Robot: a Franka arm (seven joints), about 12 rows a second.
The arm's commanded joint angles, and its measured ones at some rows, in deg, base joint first. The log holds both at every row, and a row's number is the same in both.
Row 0, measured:
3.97, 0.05, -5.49, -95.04, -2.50, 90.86, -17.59
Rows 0 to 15, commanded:
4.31, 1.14, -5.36, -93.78, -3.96, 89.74, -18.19
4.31, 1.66, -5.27, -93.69, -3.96, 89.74, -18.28
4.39, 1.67, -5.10, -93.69, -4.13, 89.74, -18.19
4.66, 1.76, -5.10, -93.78, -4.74, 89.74, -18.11
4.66, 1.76, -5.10, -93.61, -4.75, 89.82, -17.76
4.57, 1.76, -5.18, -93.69, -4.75, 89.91, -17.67
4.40, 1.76, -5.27, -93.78, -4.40, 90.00, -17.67
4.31, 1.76, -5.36, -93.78, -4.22, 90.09, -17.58
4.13, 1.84, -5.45, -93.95, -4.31, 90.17, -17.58
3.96, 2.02, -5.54, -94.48, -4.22, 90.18, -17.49
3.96, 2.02, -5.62, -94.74, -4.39, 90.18, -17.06
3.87, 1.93, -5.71, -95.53, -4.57, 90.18, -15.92
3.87, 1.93, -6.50, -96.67, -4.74, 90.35, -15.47
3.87, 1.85, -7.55, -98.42, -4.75, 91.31, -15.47
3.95, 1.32, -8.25, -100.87, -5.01, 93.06, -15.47
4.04, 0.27, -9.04, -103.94, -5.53, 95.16, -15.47
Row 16, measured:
3.87, 2.16, -8.06, -98.97, -3.39, 91.98, -16.69
